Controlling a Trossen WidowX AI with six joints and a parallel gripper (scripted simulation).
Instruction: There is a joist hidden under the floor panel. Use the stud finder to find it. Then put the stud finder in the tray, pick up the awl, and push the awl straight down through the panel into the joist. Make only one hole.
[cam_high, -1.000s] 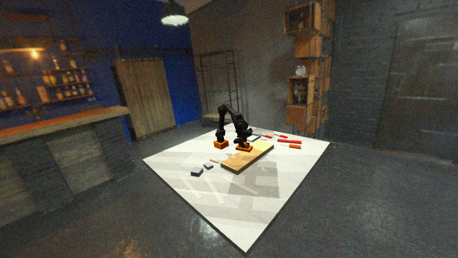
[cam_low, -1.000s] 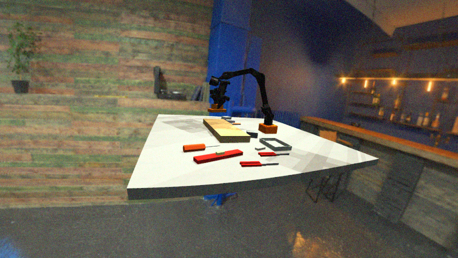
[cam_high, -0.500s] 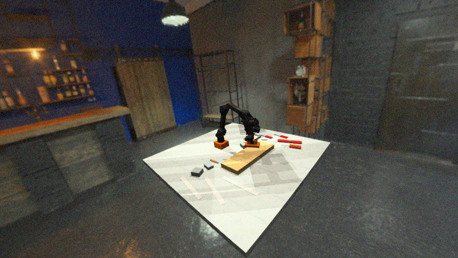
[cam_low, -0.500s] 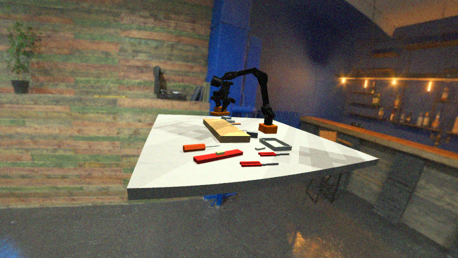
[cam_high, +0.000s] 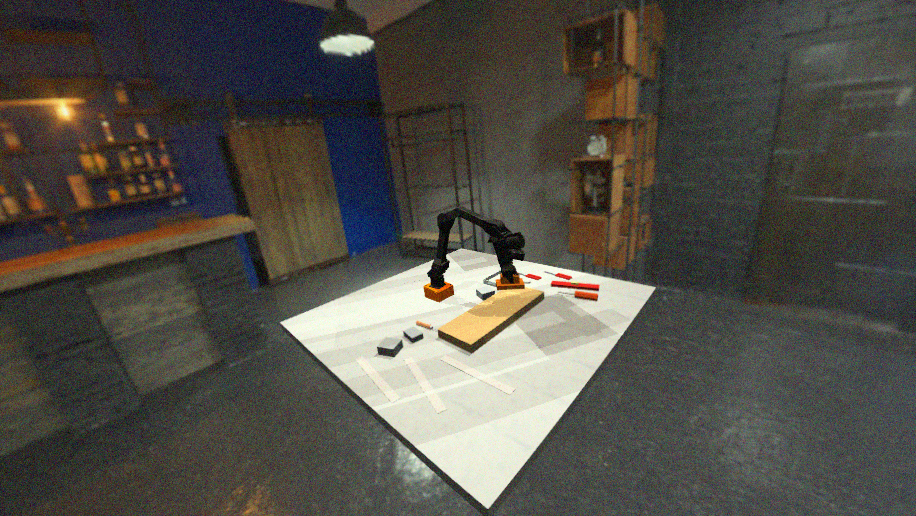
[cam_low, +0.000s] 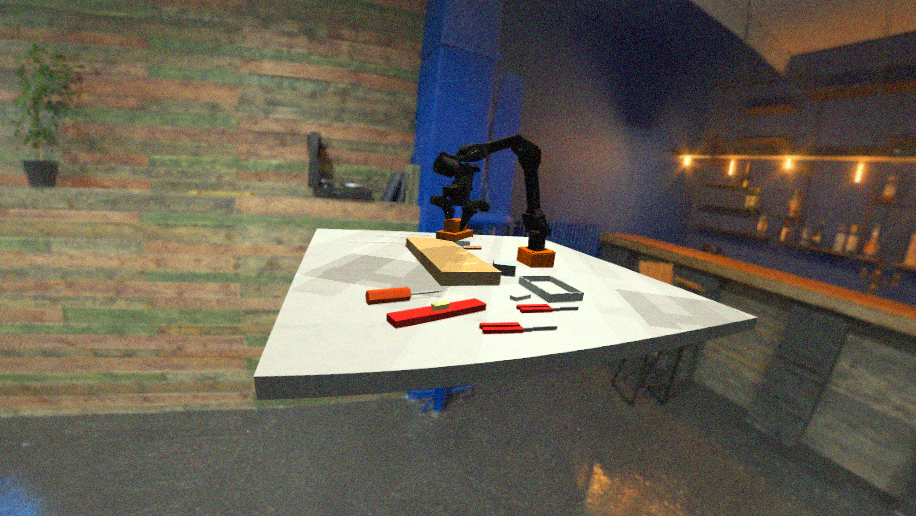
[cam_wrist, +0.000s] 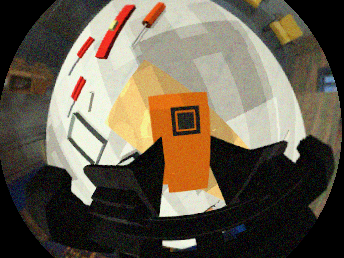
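Right now the grey tray is 260 mm to the left of my gripper tip, 180 mm behind it and 120 mm below it. Round my gripper tip: awl (300 mm to the right, 250 mm behind, 120 mm below); then orange stud finder (20 mm above, 10 mm ahead); then red level (310 mm to the left, 200 mm ahead, 120 mm below).
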